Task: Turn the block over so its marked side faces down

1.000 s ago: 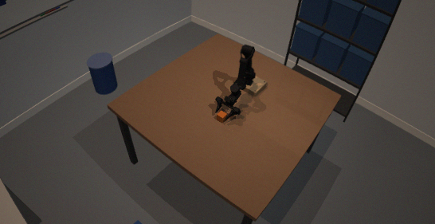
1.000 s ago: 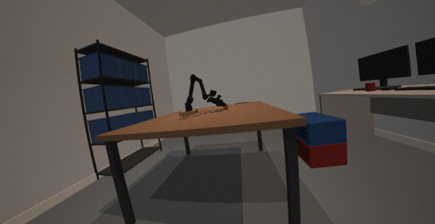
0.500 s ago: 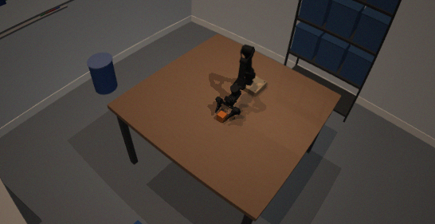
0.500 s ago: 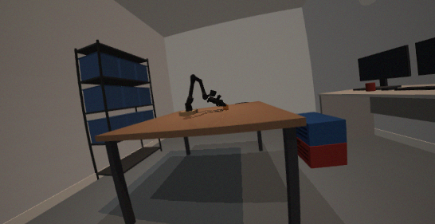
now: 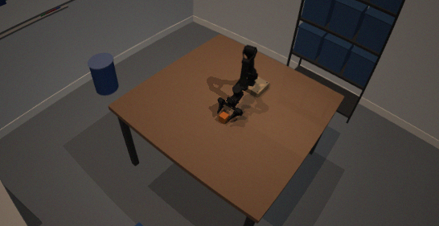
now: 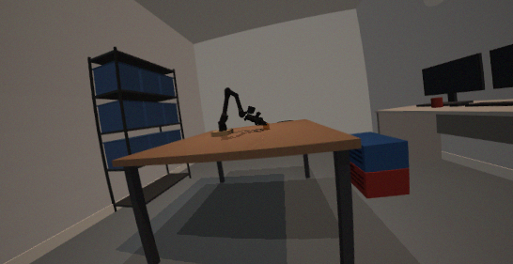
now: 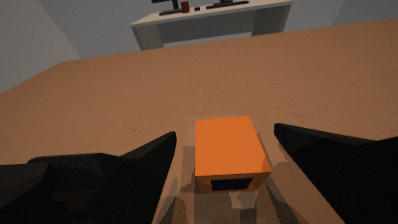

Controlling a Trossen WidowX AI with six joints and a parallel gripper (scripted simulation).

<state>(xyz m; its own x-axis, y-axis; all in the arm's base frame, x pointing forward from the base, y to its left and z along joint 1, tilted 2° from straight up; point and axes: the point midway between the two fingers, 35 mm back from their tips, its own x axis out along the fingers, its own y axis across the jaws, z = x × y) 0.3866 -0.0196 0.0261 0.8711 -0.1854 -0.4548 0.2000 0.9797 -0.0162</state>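
Right now the block is 20 mm below my gripper tip, 20 mm behind it and 10 mm to the left of it.
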